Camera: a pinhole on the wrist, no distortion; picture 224 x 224 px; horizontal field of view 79.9 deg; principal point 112.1 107.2 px. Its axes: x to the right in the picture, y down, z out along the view. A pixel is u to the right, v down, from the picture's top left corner.
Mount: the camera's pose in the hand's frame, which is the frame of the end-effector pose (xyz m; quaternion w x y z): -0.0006 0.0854 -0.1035 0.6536 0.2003 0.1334 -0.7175
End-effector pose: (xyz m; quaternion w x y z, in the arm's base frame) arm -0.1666 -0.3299 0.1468 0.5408 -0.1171 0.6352 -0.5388
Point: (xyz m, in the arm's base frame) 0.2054 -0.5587 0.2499
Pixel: 71 111
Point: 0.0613 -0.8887 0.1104
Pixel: 79 202
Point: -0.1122 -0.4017 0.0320
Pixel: 27 212
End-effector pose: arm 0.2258 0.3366 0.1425 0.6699 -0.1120 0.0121 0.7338
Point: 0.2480 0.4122 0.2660
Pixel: 115 149
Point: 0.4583 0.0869 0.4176
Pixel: 164 31
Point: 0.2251 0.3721 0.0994
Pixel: 169 189
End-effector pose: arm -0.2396 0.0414 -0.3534 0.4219 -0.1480 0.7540 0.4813
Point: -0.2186 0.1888 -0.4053
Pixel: 74 151
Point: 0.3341 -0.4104 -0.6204
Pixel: outside the picture
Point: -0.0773 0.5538 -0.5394
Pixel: 50 151
